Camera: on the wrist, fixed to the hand. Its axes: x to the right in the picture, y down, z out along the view.
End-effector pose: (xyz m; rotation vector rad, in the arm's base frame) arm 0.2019 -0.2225 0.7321 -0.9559 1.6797 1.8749
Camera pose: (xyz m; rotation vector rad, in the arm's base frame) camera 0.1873 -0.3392 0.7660 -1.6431 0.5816 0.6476
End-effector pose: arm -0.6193 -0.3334 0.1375 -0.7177 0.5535 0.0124
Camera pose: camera -0.6837 -0.3629 0.0377 -0.8849 0.0521 -1.4862
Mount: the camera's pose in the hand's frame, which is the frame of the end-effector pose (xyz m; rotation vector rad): -0.0016 0.0521 -0.1107 0.1100 0.1685 -1.5203
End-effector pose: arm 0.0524 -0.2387 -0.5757 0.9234 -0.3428 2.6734
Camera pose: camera -0.0265 -0.2526 -0.6682 0.5475 0.4220 1.3149
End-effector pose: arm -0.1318 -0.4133 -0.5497 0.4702 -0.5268 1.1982
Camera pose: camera -0.1671 -0.3325 -0.6346 0.6511 0.1229 -0.2082
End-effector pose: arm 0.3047 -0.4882 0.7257 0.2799 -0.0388 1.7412
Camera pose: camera 0.2360 -0.4796 0.6248 0.1480 0.3193 0.2454
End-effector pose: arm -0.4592 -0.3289 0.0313 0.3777 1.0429 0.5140
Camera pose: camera -0.5696 -0.2811 0.0092 -0.4143 1.2183 -0.8885
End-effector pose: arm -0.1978 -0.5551 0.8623 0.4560 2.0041 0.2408
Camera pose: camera -0.2844 -0.5055 0.9331 -1.0768 1.9912 -0.7882
